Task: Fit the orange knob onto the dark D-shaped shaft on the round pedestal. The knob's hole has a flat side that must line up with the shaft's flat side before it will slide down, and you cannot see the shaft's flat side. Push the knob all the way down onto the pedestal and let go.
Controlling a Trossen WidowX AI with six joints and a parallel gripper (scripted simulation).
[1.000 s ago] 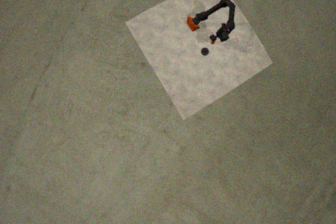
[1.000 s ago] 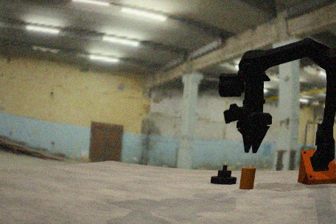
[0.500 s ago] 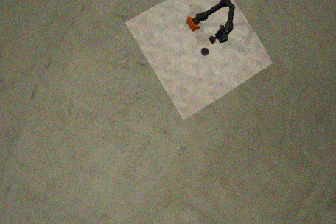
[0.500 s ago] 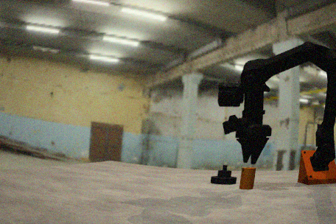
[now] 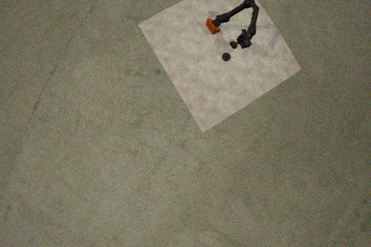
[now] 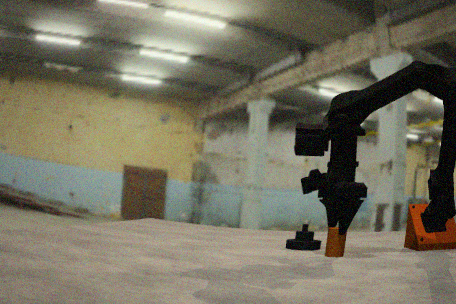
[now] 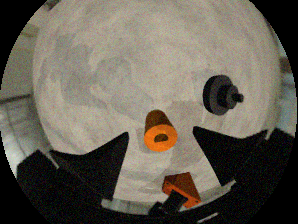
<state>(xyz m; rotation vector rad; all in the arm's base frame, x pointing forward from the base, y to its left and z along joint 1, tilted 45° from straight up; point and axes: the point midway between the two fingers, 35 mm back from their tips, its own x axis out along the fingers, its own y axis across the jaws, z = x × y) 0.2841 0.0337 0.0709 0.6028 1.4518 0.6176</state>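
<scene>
The orange knob lies 2 cm below my gripper tip. The rest, counted from my gripper tip: round dark pedestal: 5 cm ahead, 14 cm to the right, 2 cm below.
</scene>
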